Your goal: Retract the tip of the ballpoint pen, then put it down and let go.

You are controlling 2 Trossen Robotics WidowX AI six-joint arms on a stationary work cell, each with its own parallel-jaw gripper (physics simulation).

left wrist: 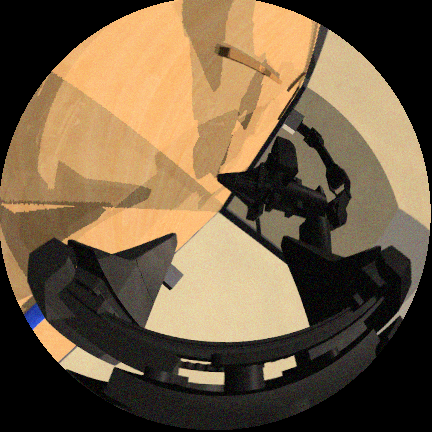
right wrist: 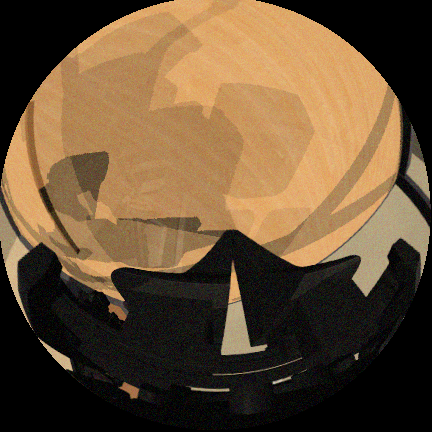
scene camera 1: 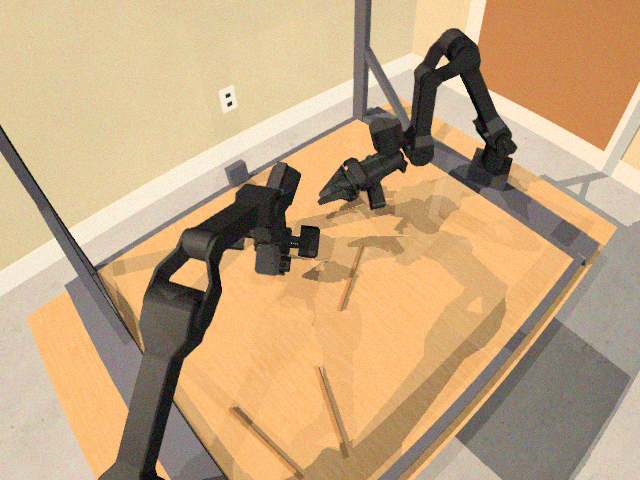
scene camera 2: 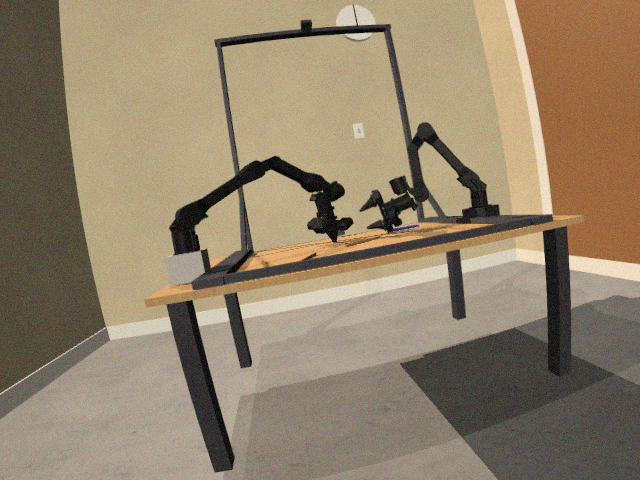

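Where they show: left gripper, between the fingertips: (left wrist: 230,240) (scene camera 1: 318,199) (scene camera 2: 363,219); right gripper, between the fingertips: (left wrist: 216,176) (right wrist: 230,235) (scene camera 2: 335,242); left arm's base, origin of its link: (scene camera 1: 491,163) (scene camera 2: 480,206); right arm's base, origin of its link: (scene camera 2: 187,252).
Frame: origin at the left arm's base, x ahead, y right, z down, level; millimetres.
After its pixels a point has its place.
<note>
The blue ballpoint pen (scene camera 2: 408,228) @(y 284, x 121, z 54 mm) lies on the wooden table (scene camera 1: 413,310) @(y 50, x 455, z 55 mm) under the left arm's wrist. Only its blue end shows at the lower left edge of the left wrist view (left wrist: 34,315). It is hidden in scene camera 1. My left gripper (scene camera 1: 327,194) @(y 325, x 326, z -17 mm) (scene camera 2: 371,215) @(y 325, x 326, z -17 mm) (left wrist: 230,240) @(y 325, x 326, z -17 mm) is open and empty. It hangs tilted above the table, past the pen. My right gripper (right wrist: 230,235) @(y 376, x 443, z 53 mm) (scene camera 2: 330,235) @(y 376, x 443, z 53 mm) (left wrist: 216,176) @(y 376, x 443, z 53 mm) is shut on nothing. It points down just above the bare table, a short way in front of the left gripper.
Three thin wooden strips lie on the table: one in the middle (scene camera 1: 350,278) @(y 194, x 443, z 49 mm), two near the front edge (scene camera 1: 332,410) @(y 104, x 707, z 48 mm) (scene camera 1: 266,440) @(y 180, x 804, z 55 mm). A tall metal frame (scene camera 1: 361,57) @(y 405, x -89, z -154 mm) stands at the back. A grey box (scene camera 2: 185,268) @(y 195, x 1030, z 15 mm) sits by the right arm's base.
</note>
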